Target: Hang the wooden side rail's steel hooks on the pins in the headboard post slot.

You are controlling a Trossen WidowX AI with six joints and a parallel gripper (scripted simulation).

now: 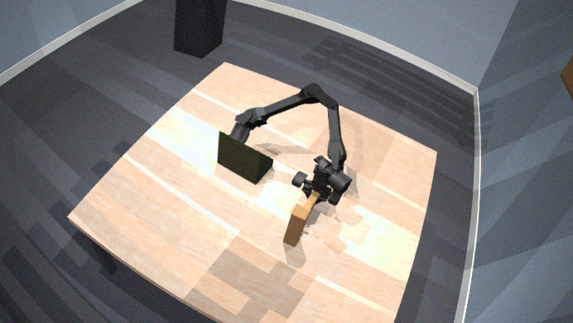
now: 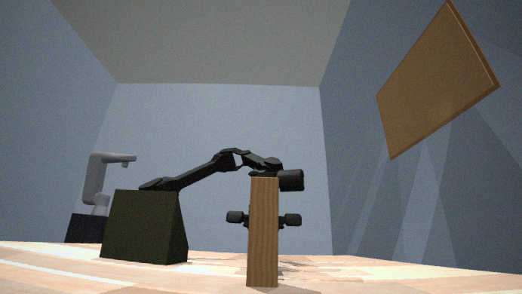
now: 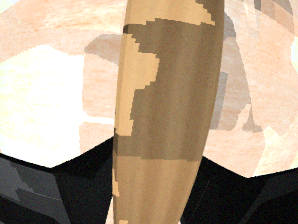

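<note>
My gripper tip is 170 mm to the left of the wooden headboard post, 40 mm below it and 10 mm past it.
</note>
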